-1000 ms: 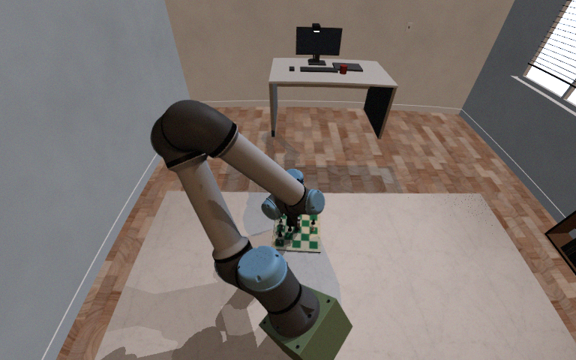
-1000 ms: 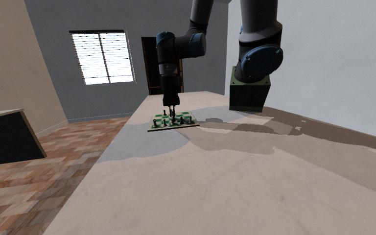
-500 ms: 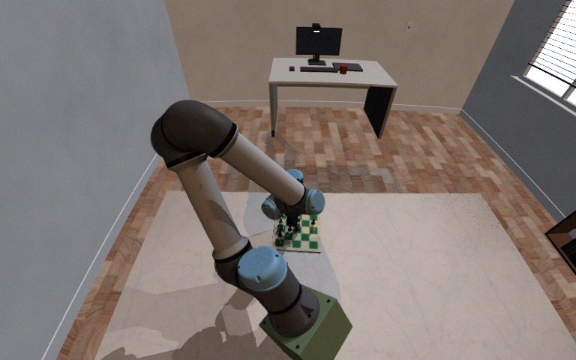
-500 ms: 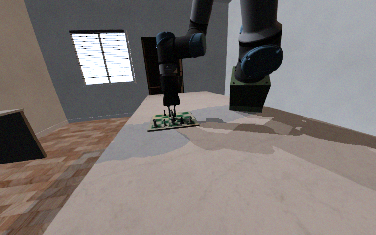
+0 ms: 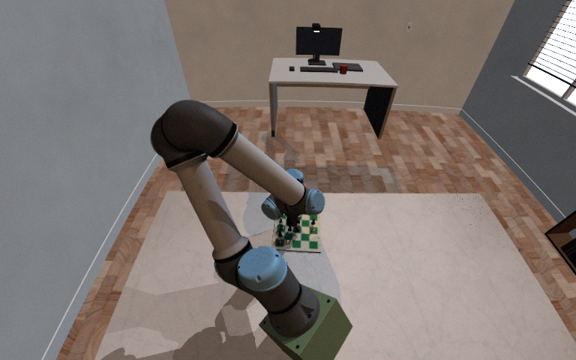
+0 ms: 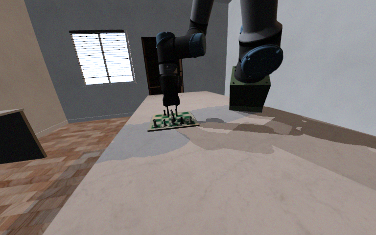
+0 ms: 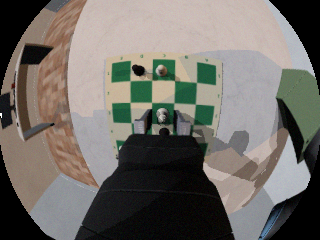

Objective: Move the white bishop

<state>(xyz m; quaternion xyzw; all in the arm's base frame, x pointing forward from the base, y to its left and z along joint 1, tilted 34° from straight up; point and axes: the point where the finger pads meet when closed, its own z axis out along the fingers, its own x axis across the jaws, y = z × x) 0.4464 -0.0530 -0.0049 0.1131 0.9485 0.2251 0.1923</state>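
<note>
Right now my hand is 10 mm above the pale piece. From my hand the other things lie so: green-and-white chessboard (30 mm below).
</note>
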